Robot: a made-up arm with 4 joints. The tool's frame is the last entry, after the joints.
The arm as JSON. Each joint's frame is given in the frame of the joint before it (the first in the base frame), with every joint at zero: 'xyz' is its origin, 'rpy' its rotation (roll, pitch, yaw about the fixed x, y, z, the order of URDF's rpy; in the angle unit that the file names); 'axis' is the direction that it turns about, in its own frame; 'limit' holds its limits. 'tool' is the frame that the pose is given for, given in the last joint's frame.
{
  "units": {
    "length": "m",
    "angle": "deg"
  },
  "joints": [
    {
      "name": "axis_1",
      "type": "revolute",
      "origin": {
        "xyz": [
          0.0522,
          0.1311,
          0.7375
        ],
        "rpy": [
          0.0,
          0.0,
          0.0
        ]
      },
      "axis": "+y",
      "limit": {
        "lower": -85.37,
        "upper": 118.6
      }
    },
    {
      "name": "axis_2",
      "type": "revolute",
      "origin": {
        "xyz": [
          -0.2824,
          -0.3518,
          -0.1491
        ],
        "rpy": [
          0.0,
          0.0,
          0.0
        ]
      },
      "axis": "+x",
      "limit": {
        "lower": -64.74,
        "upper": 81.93
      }
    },
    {
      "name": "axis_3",
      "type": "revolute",
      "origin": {
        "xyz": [
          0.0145,
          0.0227,
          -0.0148
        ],
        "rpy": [
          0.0,
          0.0,
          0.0
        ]
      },
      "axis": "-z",
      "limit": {
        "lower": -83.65,
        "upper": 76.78
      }
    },
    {
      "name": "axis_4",
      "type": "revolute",
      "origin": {
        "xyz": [
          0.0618,
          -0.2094,
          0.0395
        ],
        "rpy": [
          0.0,
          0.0,
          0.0
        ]
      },
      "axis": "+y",
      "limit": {
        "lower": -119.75,
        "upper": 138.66
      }
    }
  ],
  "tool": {
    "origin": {
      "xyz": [
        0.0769,
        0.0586,
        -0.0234
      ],
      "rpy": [
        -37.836,
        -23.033,
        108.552
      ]
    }
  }
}
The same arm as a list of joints. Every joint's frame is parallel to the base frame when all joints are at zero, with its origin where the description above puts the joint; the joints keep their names.
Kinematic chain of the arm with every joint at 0, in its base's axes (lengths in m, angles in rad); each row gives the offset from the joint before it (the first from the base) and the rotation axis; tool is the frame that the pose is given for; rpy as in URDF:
axis_1: xyz 0.0522 0.1311 0.7375 axis +y
axis_2: xyz -0.2824 -0.3518 -0.1491 axis +x
axis_3: xyz 0.0145 0.0227 -0.0148 axis -z
axis_4: xyz 0.0618 -0.2094 0.0395 axis +y
tool: xyz 0.0769 0.0586 -0.0234 rpy -0.6604 -0.402 1.8946
Joint limits (rad, base to tool): -1.49..2.07 -1.1299..1.4299 -1.46..1.3401 -2.09..2.4201

